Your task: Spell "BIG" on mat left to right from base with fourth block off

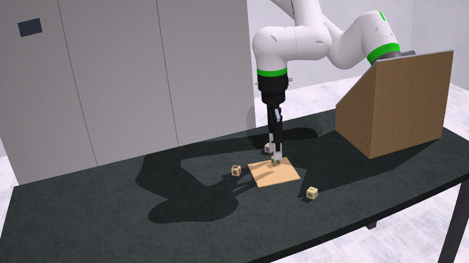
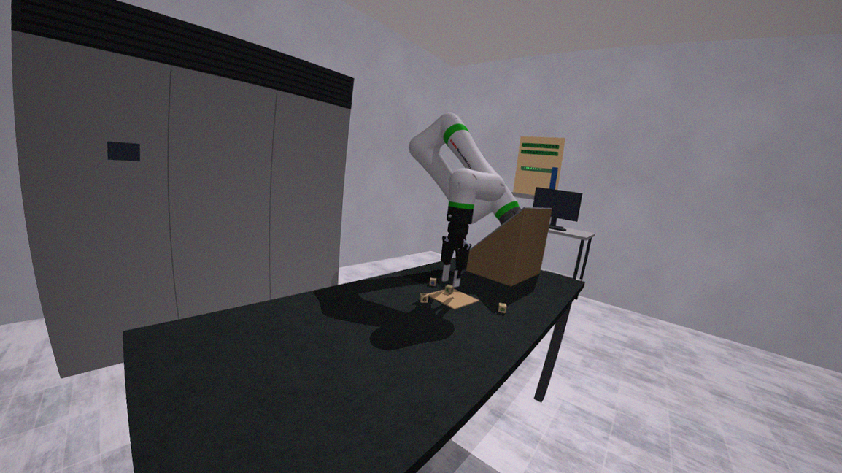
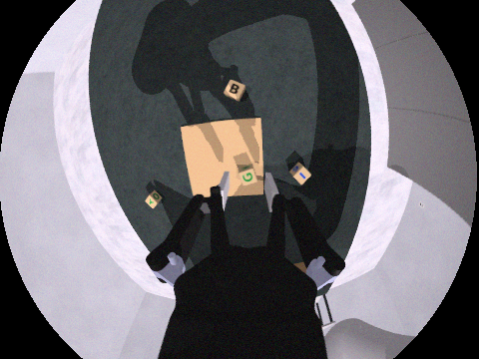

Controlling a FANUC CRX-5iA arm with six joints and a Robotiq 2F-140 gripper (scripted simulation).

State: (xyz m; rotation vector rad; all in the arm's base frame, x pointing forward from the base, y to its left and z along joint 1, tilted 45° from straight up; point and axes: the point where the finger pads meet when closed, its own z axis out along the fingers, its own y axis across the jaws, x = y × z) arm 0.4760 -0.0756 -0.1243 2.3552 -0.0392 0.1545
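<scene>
The tan mat is 20 mm ahead of my hand, 40 mm to the left of it and 70 mm below it.
</scene>
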